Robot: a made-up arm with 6 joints. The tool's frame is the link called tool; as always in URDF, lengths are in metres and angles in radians. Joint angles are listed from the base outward.
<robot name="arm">
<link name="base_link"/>
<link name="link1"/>
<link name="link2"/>
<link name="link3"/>
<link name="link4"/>
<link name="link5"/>
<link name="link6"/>
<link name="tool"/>
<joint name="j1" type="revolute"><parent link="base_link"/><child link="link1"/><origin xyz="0 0 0.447" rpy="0 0 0"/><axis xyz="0 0 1"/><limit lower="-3.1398" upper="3.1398"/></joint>
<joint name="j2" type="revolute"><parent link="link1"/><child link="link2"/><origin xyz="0 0 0" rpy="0 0 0"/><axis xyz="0 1 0"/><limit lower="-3.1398" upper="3.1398"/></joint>
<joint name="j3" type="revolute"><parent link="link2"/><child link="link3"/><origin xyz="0 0 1.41" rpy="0 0 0"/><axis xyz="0 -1 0"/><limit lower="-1.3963" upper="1.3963"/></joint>
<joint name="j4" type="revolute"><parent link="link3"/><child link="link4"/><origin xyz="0 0 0" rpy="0 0 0"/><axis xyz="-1 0 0"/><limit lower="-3.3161" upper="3.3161"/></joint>
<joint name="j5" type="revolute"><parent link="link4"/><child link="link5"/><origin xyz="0.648 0 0" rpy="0 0 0"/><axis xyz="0 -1 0"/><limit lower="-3.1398" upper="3.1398"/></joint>
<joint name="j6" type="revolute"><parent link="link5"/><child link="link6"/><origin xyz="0 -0.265 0" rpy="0 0 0"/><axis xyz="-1 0 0"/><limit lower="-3.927" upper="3.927"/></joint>
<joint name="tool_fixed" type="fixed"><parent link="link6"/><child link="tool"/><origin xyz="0 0 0" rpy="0 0 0"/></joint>
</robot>
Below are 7 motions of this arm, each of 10 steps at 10 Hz.
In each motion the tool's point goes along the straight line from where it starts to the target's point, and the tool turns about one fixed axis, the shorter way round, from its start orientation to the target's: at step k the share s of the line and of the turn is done. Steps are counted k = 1, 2, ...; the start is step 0. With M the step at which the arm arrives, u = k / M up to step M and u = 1 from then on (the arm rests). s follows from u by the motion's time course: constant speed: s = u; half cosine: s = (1 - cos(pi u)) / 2; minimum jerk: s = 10 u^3 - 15 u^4 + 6 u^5.
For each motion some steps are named. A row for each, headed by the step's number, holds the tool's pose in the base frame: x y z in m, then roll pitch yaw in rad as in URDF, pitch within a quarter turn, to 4 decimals.
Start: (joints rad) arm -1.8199 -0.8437 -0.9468 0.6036 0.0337 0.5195
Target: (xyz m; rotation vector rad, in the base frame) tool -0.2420 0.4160 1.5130 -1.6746 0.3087 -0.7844
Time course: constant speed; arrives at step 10
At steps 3, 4, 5, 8, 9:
3: -0.1527 0.4293 1.4809 -1.2219 -0.1050 -1.4938
4: -0.1655 0.4274 1.4855 -1.2677 -0.1570 -1.3863
5: -0.1782 0.4255 1.4901 -1.3193 -0.2038 -1.2755
8: -0.2165 0.4198 1.5038 -1.5050 -0.3055 -0.9231
9: -0.2292 0.4179 1.5084 -1.5749 -0.3243 -0.8000

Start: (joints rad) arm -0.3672 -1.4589 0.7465 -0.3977 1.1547 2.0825
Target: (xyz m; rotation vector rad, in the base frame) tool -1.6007 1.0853 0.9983 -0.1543 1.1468 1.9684
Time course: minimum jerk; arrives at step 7
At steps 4, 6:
4: -1.6287 0.8270 1.0678 1.0539 0.4154 2.6988
6: -1.6025 1.0690 1.0027 0.8709 0.4931 2.4163

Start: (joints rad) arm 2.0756 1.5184 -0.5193 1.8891 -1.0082 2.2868
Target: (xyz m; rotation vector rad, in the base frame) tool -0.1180 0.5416 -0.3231 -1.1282 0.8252 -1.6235
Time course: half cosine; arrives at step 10
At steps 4, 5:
4: -0.5128 0.9292 -0.2236 -0.5414 0.7252 -0.5237
5: -0.4196 0.8377 -0.2471 -0.8457 0.5637 -0.9158

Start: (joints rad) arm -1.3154 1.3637 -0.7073 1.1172 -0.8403 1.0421
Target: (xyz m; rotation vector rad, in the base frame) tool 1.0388 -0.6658 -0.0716 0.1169 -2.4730 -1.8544
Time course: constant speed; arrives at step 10
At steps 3, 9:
3: 0.4590 -1.0859 0.0164 1.7085 0.3282 2.8518
9: 0.9560 -0.7258 -0.0590 1.8421 0.0555 -3.1026

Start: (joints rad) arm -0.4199 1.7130 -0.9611 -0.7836 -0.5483 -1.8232
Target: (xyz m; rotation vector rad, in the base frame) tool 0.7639 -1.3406 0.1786 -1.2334 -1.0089 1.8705
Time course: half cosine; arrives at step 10
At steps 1, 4, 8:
1: 0.5970 -0.4915 0.1235 -0.6490 0.0668 2.3379
4: 0.6519 -0.7709 0.1416 -0.8361 0.2125 2.2382
8: 0.7476 -1.2575 0.1732 -1.2154 0.4084 1.9912

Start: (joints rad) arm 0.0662 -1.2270 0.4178 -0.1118 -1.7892 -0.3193
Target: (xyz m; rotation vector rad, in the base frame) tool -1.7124 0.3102 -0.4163 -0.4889 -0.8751 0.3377
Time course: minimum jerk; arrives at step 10
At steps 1, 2, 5, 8, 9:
1: -1.3289 -0.3461 1.5537 0.3035 0.1363 0.1764
2: -1.3480 -0.3135 1.4556 0.2609 0.0873 0.1771
5: -1.5190 -0.0208 0.5772 -0.1407 -0.3379 0.2792
8: -1.6900 0.2719 -0.3012 -0.6896 -0.6723 0.6039
9: -1.7091 0.3045 -0.3993 -0.7666 -0.6978 0.6580

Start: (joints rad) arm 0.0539 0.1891 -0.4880 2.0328 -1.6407 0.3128
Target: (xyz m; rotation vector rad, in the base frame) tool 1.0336 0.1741 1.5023 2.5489 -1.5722 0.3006
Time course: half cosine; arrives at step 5
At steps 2, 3, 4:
2: 0.9534 0.1697 1.5733 -2.7928 -0.3554 -1.2018
3: 0.9912 0.1718 1.5398 -2.9641 -0.3048 -1.1500
4: 1.0219 0.1735 1.5127 -3.0987 -0.2582 -1.1157

